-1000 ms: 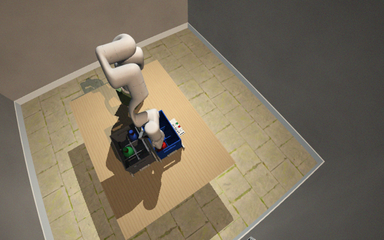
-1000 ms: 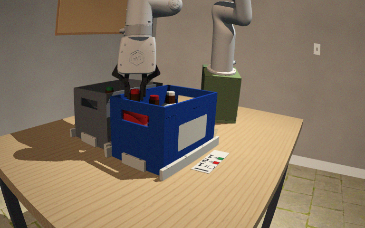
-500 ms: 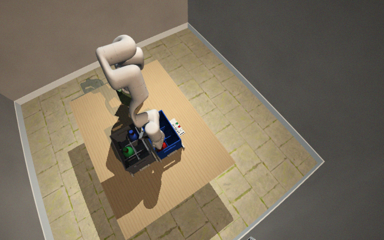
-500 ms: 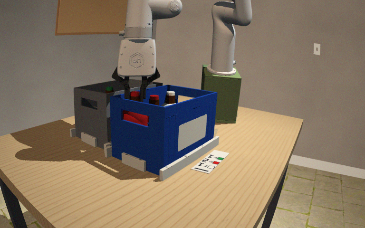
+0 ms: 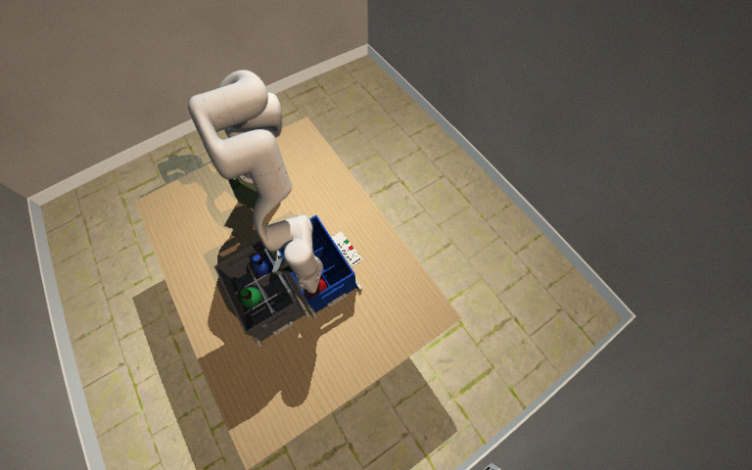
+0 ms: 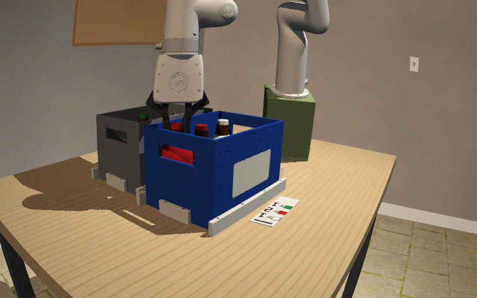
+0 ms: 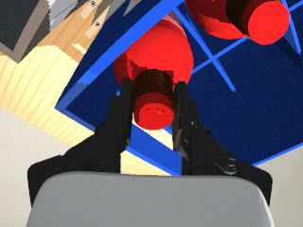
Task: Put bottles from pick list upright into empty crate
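The red bottle is 9 cm below my hand, 9 cm behind it and 1 cm to the right of it. From my hand the other things lie so: white-label bottle (17 cm behind, 9 cm below, 3 cm to the right); grey crate (19 cm to the right, 9 cm below, 8 cm behind); blue crate (9 cm below, 9 cm behind, 3 cm to the left).
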